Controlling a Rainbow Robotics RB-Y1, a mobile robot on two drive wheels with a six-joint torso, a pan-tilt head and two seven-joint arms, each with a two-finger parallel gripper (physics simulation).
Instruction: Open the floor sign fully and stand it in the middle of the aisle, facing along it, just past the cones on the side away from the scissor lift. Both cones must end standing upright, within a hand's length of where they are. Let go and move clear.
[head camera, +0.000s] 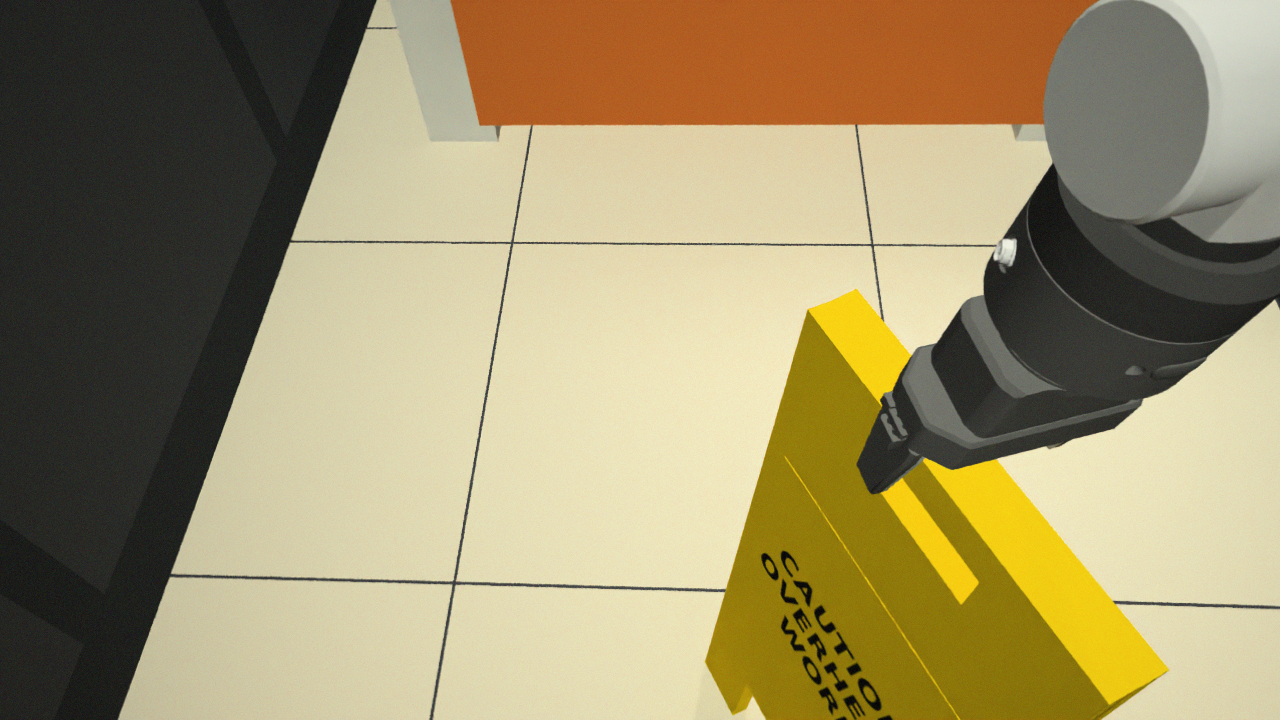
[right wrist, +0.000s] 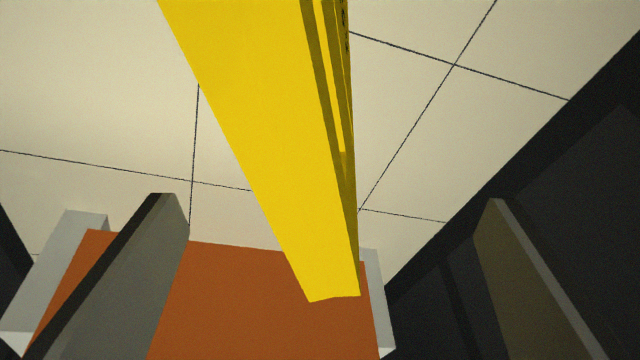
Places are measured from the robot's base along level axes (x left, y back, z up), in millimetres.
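Where they show: right gripper, fingertip midpoint: (head camera: 959, 454) (right wrist: 328, 214).
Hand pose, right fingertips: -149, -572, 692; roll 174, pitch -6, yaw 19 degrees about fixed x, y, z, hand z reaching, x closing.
After its pixels a point has its place, as x, y, z.
The yellow floor sign (head camera: 859, 573) @(-125, -579, 506) (right wrist: 280, 150) @(-165, -577, 658) stands upright at the lower right of the head view, turned at an angle, with its lettered face and handle slot showing. Its lower part runs out of the picture, and how far its panels are spread cannot be told. My right gripper (head camera: 895, 461) (right wrist: 328, 214) @(-149, -572, 692) is open at the sign's top edge. One finger shows in front of the lettered face near the slot; the other is hidden in the head view. In the right wrist view the sign's top edge runs between the spread fingers. My left gripper and the cones do not show.
An orange body (head camera: 760, 62) @(-113, -1491, 262) (right wrist: 250, 300) @(-70, -1491, 326) with pale grey end pieces, possibly the scissor lift, stands across the top of the head view. A dark cabinet row (head camera: 134, 223) @(679, -1093, 336) (right wrist: 575, 210) @(681, -937, 268) runs along the left of the head view and the right of the wrist view.
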